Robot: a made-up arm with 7 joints. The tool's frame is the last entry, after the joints. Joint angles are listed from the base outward. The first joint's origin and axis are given. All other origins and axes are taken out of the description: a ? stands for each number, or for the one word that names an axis. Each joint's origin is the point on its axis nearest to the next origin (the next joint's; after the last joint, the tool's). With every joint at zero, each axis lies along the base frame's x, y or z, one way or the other. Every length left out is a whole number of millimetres.
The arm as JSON. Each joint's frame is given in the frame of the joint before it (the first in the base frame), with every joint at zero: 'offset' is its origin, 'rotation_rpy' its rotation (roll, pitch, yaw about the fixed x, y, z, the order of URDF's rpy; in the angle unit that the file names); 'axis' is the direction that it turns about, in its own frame. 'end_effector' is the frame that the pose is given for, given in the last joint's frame.
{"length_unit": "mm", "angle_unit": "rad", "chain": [
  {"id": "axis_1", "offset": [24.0, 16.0, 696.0], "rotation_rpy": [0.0, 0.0, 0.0], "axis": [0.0, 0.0, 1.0]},
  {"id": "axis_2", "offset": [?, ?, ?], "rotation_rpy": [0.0, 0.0, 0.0], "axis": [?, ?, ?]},
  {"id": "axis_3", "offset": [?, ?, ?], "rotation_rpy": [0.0, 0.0, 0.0], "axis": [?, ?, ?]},
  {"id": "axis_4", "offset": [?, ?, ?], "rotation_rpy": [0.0, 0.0, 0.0], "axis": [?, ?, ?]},
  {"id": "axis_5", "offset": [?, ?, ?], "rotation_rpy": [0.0, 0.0, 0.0], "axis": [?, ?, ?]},
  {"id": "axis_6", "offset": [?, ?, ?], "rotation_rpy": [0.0, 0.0, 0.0], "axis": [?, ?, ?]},
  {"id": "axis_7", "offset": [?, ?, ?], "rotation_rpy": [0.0, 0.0, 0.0], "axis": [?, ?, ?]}
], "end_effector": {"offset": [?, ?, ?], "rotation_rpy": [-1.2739, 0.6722, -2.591]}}
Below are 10 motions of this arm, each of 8 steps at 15 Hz.
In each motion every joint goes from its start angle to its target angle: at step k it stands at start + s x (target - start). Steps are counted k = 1, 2, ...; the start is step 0. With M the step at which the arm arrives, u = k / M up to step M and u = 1 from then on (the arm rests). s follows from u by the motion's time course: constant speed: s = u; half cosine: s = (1 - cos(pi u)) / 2; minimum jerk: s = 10 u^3 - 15 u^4 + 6 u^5.
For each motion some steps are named. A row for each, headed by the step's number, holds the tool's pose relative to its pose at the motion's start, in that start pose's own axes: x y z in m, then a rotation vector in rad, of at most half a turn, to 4 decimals.
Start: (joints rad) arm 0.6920 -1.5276 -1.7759 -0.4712 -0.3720 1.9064 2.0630
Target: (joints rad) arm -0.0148 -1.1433 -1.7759 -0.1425 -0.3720 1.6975 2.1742
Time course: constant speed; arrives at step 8
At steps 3, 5, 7, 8:
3: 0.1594 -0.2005 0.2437 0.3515 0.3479 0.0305
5: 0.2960 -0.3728 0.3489 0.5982 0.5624 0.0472
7: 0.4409 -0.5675 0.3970 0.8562 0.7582 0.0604
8: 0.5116 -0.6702 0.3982 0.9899 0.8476 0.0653

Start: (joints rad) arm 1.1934 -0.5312 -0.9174 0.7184 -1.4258 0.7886 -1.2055
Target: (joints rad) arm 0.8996 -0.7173 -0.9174 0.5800 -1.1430 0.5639 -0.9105
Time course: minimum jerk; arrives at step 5
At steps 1, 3, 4, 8:
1: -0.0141 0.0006 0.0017 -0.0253 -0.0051 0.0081
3: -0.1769 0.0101 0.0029 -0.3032 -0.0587 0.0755
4: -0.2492 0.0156 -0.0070 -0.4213 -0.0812 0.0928
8: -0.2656 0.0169 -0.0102 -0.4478 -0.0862 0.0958

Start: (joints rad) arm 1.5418 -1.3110 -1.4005 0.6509 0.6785 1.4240 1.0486
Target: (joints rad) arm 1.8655 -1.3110 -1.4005 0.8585 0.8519 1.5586 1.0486
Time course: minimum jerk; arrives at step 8
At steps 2, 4, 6, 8:
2: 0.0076 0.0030 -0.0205 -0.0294 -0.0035 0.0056
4: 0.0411 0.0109 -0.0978 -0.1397 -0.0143 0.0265
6: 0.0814 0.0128 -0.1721 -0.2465 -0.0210 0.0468
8: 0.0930 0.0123 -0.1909 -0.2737 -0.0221 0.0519

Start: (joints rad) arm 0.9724 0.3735 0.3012 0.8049 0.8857 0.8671 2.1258
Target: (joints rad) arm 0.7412 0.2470 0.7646 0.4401 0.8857 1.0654 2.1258
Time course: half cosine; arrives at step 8
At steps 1, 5, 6, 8:
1: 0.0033 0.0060 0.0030 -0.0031 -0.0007 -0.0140
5: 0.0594 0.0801 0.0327 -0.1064 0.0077 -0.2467
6: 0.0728 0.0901 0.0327 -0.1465 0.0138 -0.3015
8: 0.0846 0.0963 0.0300 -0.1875 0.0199 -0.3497

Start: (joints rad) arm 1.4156 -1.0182 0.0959 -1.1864 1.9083 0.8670 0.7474
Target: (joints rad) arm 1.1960 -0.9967 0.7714 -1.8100 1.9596 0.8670 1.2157
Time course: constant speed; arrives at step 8
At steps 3, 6, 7, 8:
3: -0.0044 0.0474 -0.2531 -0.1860 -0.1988 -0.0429
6: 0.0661 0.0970 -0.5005 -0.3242 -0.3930 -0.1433
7: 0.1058 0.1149 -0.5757 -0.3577 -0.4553 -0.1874
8: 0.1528 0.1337 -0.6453 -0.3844 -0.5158 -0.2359

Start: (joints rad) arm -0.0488 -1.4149 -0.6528 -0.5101 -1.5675 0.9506 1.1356
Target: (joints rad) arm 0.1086 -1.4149 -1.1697 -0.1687 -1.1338 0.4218 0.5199
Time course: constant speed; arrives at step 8
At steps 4, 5, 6, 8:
4: -0.0082 0.0269 -0.1335 0.2213 -0.2102 -0.2883
5: -0.0064 0.0395 -0.1616 0.2836 -0.2634 -0.3682
6: -0.0035 0.0543 -0.1866 0.3480 -0.3156 -0.4512
8: 0.0052 0.0895 -0.2263 0.4804 -0.4146 -0.6273

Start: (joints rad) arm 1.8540 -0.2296 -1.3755 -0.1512 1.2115 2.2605 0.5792
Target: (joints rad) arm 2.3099 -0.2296 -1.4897 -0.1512 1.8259 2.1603 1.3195
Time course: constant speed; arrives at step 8
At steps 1, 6, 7, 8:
1: 0.0213 0.0019 0.0117 -0.0779 0.1661 0.0845
6: 0.1530 0.0453 0.0268 -0.4862 0.9567 0.5772
7: 0.1804 0.0610 0.0193 -0.5703 1.1062 0.6896
8: 0.2067 0.0787 0.0080 -0.6548 1.2525 0.8066

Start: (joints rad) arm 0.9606 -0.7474 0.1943 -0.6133 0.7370 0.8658 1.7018
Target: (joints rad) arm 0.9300 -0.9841 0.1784 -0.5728 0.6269 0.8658 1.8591
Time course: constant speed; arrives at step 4
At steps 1, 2, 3, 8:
1: -0.0240 -0.0423 0.0457 0.0261 0.0462 0.0722
2: -0.0446 -0.0869 0.0908 0.0517 0.0909 0.1452
3: -0.0618 -0.1337 0.1351 0.0769 0.1340 0.2190
8: -0.0754 -0.1826 0.1786 0.1017 0.1755 0.2934

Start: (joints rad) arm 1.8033 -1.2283 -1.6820 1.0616 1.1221 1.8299 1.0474
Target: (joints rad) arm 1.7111 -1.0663 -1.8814 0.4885 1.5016 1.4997 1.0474
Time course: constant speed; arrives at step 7
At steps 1, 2, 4, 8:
1: -0.0313 0.0024 -0.0134 -0.0685 0.0216 0.0120
2: -0.0616 0.0048 -0.0283 -0.1374 0.0396 0.0162
4: -0.1184 0.0098 -0.0628 -0.2738 0.0646 0.0013
8: -0.1910 0.0194 -0.1271 -0.4640 0.0743 -0.0794

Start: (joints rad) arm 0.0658 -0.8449 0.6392 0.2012 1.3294 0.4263 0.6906
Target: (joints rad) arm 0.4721 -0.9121 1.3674 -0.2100 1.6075 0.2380 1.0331
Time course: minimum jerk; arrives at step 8
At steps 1, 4, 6, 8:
1: -0.0040 0.0080 0.0032 -0.0202 0.0004 -0.0118
4: -0.0765 0.2202 0.0521 -0.6299 0.0268 -0.3515
6: -0.0945 0.3195 0.0507 -1.1217 0.0422 -0.6011
8: -0.0972 0.3316 0.0505 -1.2480 0.0410 -0.6605

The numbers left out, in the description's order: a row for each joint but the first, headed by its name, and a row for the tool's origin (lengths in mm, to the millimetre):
axis_2: xyz -12.0 -127.0 0.0, axis 0.0 -1.0 0.0
axis_3: xyz 18.0 0.0 569.0, axis 0.0 0.0 1.0
axis_4: xyz 20.0 94.0 0.0, axis 0.0 1.0 0.0
axis_5: xyz -42.0 0.0 509.0, axis 0.0 0.0 1.0
axis_6: xyz -27.0 -156.0 0.0, axis 0.0 -1.0 0.0
axis_7: xyz 55.0 0.0 165.0, axis 1.0 0.0 0.0
tool: xyz 0.0 3.0 30.0

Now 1 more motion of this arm.
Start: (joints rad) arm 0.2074 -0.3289 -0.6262 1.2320 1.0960 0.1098 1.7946
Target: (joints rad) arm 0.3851 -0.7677 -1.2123 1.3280 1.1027 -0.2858 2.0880
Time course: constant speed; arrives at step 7
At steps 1, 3, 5, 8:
1: -0.0533 -0.0173 -0.0012 -0.0225 0.0866 0.1001
3: -0.1414 -0.0556 0.0047 -0.0748 0.2448 0.3047
5: -0.2034 -0.0945 0.0177 -0.1384 0.3802 0.5132
8: -0.2393 -0.1286 0.0343 -0.2150 0.4897 0.7220

